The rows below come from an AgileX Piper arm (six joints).
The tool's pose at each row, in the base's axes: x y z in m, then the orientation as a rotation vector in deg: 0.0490 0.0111 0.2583 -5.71 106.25 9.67; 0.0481 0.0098 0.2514 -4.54 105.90 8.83; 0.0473 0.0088 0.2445 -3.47 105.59 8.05; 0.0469 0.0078 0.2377 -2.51 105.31 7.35; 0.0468 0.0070 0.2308 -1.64 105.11 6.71; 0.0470 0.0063 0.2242 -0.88 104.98 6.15; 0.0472 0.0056 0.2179 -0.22 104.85 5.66; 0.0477 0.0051 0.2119 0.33 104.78 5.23; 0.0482 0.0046 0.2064 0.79 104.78 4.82; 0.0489 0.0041 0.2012 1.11 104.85 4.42
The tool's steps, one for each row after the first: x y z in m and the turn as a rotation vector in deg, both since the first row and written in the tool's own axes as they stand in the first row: 0.0068 -0.0016 0.0009 1.17 -0.45 0.34; 0.0137 -0.0029 0.0019 2.25 -0.85 0.65; 0.0203 -0.0043 0.0032 3.22 -1.20 0.92; 0.0269 -0.0055 0.0049 4.11 -1.46 1.18; 0.0332 -0.0066 0.0068 4.89 -1.64 1.40; 0.0391 -0.0078 0.0087 5.57 -1.80 1.60; 0.0447 -0.0087 0.0107 6.15 -1.90 1.75; 0.0498 -0.0097 0.0126 6.67 -1.93 1.85; 0.0546 -0.0106 0.0147 7.12 -1.87 1.87
